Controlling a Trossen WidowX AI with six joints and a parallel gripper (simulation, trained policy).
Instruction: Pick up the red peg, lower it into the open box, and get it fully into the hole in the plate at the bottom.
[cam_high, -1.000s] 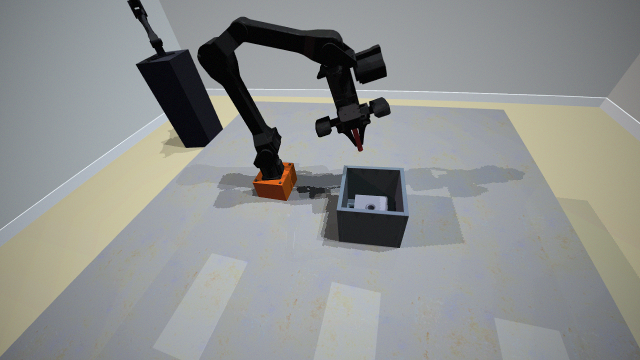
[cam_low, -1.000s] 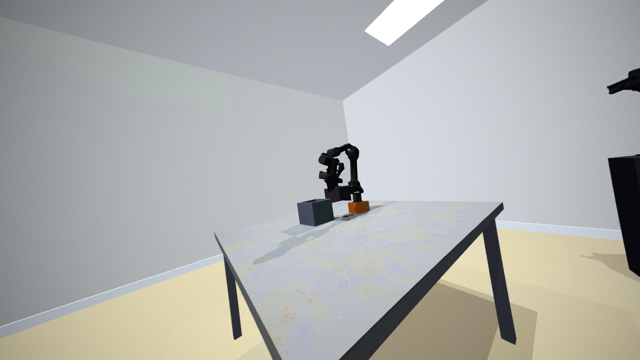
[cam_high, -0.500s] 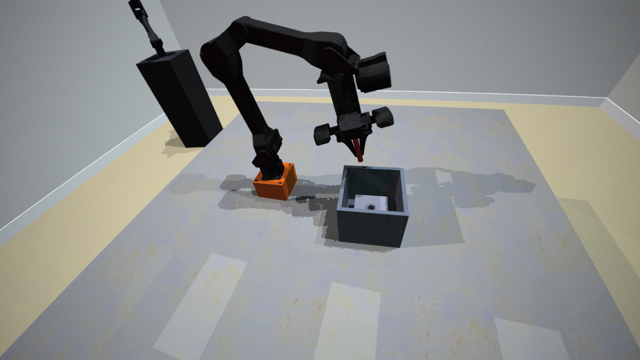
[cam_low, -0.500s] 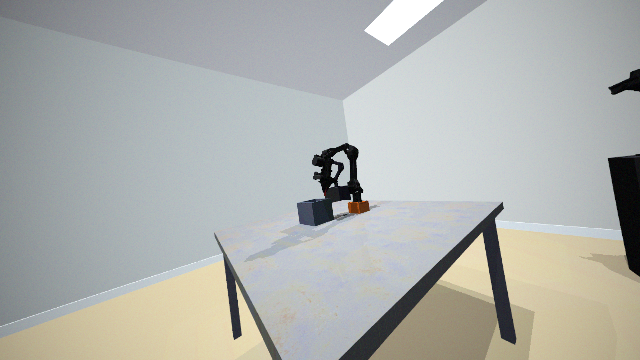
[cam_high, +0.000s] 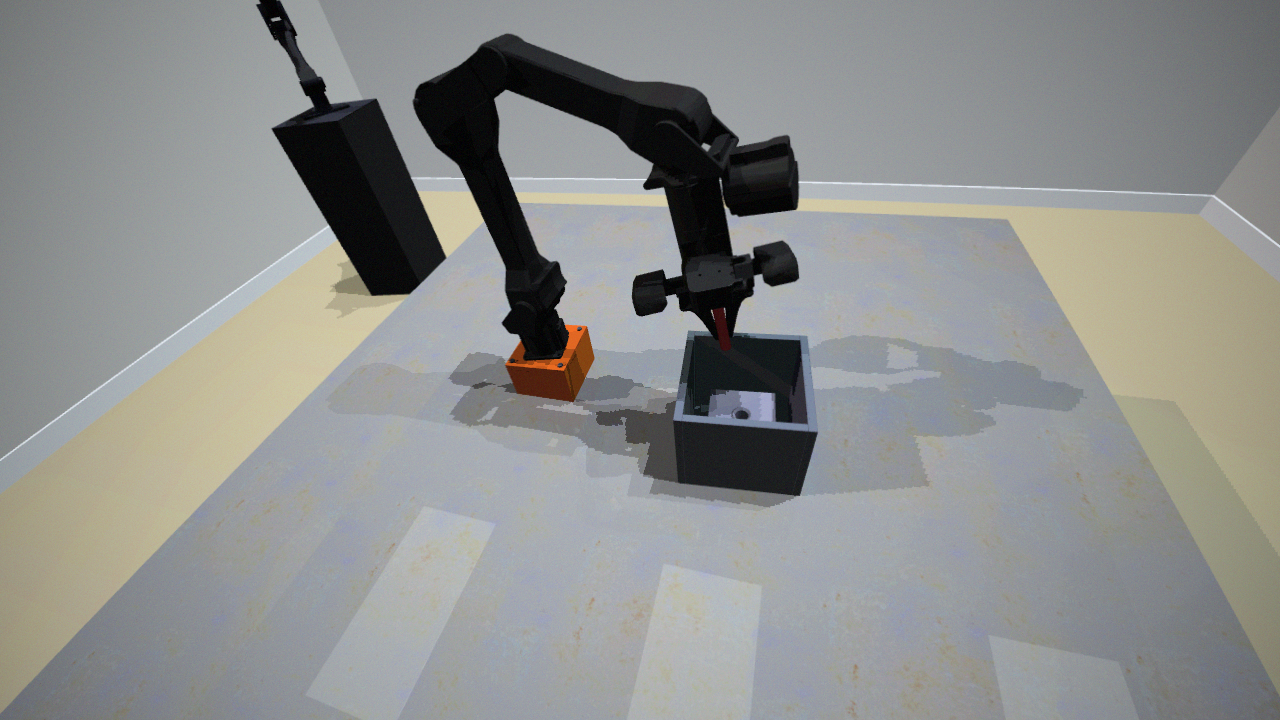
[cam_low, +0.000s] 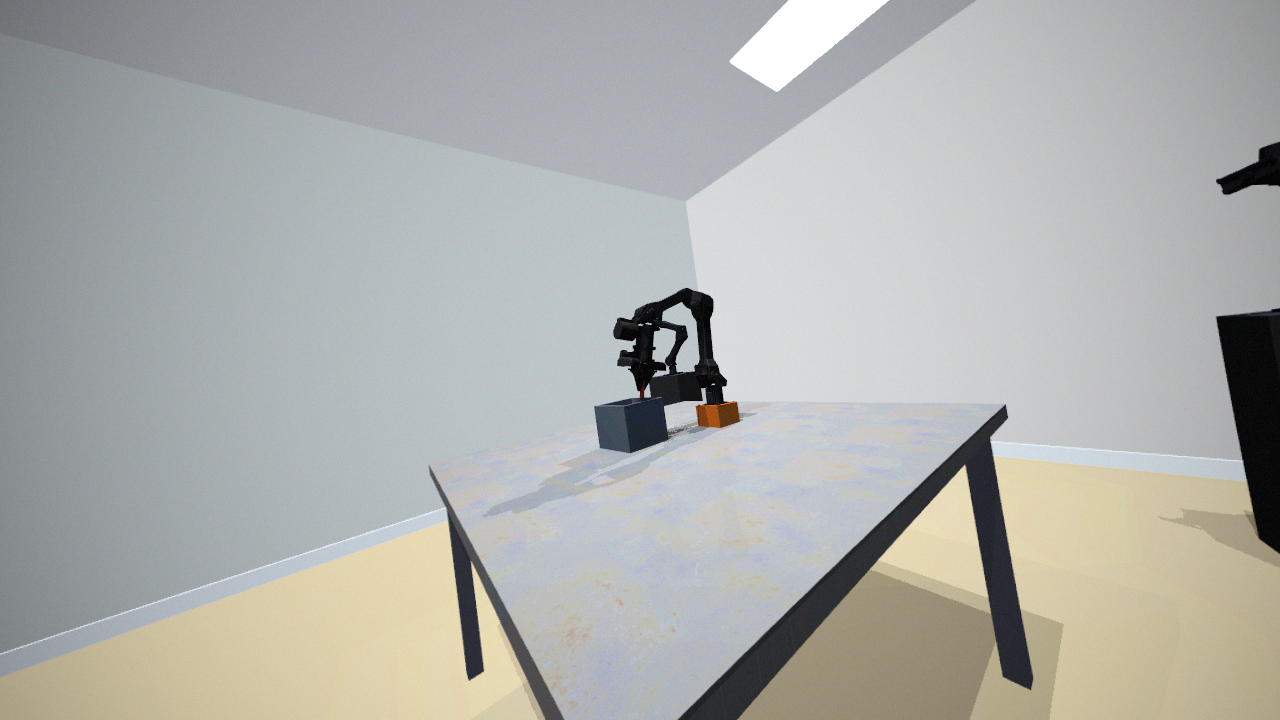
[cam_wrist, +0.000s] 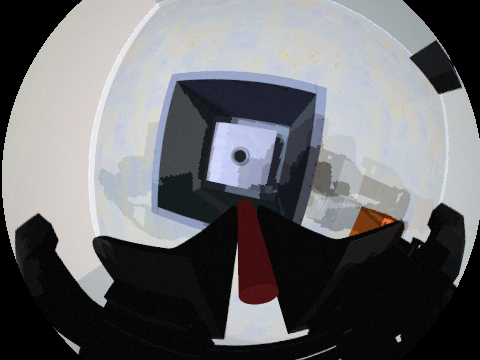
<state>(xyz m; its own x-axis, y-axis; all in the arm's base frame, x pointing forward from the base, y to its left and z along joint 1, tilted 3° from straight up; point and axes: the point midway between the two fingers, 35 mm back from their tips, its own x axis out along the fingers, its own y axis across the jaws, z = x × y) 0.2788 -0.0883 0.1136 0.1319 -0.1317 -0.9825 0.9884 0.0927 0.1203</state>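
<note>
Now: gripper tip 120 mm above the light grey plate, 40 mm to the left of it and 30 mm short of it. The rest, counted from my gripper tip: red peg 20 mm above, 10 mm to the left.
</note>
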